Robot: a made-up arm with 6 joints.
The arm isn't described. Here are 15 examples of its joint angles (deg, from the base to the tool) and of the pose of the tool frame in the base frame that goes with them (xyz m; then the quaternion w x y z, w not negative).
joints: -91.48 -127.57 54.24 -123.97 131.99 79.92
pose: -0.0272 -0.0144 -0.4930 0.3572 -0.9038 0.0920 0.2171
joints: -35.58 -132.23 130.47 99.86 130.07 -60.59
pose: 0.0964 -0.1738 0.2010 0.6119 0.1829 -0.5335 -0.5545
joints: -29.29 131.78 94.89 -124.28 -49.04 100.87
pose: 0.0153 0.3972 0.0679 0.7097 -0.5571 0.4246 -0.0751
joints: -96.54 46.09 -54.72 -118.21 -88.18 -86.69
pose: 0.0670 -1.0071 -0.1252 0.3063 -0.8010 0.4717 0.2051
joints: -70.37 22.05 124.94 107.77 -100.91 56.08
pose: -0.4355 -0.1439 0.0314 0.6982 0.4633 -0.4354 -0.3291
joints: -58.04 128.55 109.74 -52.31 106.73 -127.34
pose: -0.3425 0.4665 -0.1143 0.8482 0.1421 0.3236 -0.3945
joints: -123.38 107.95 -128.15 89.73 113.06 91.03
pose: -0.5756 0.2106 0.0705 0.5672 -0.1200 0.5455 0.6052
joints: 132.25 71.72 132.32 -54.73 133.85 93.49
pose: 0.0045 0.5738 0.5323 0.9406 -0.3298 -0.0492 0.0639
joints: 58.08 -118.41 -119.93 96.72 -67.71 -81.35
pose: 0.0770 0.1821 -0.5734 0.3361 0.7477 0.4955 -0.2873
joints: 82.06 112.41 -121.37 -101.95 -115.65 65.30
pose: 0.6180 -0.5808 0.7922 0.6970 0.1750 0.2171 -0.6606
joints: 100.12 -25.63 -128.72 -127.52 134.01 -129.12
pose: -0.2777 -0.2972 -0.5333 0.8891 -0.3305 -0.3126 0.0511
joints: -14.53 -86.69 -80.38 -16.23 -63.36 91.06
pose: -0.3113 -0.6292 0.5549 0.9586 0.1113 0.2041 -0.1645
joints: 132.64 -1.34 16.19 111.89 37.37 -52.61
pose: -0.0378 -0.4924 -0.0866 0.7701 -0.1653 0.5070 0.3502
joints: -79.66 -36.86 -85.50 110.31 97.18 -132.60
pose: 0.2713 -0.0998 0.2679 0.5858 0.1064 0.5689 -0.5674
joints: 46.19 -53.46 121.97 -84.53 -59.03 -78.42
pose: -0.0246 0.5949 0.1583 0.5734 0.6627 0.0161 0.4814
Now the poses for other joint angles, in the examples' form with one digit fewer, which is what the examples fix.
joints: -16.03 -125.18 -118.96 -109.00 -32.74 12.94
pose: -0.848 -0.658 -0.383 0.431 0.499 -0.183 -0.729
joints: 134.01 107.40 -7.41 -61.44 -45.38 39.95
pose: 0.631 -0.664 -0.082 0.754 0.358 0.549 -0.036
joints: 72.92 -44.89 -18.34 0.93 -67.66 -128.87
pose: -0.206 -0.722 0.343 0.504 -0.416 0.756 0.035
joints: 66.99 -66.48 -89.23 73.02 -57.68 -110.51
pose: -0.448 -0.085 -0.346 0.553 0.328 0.566 -0.515
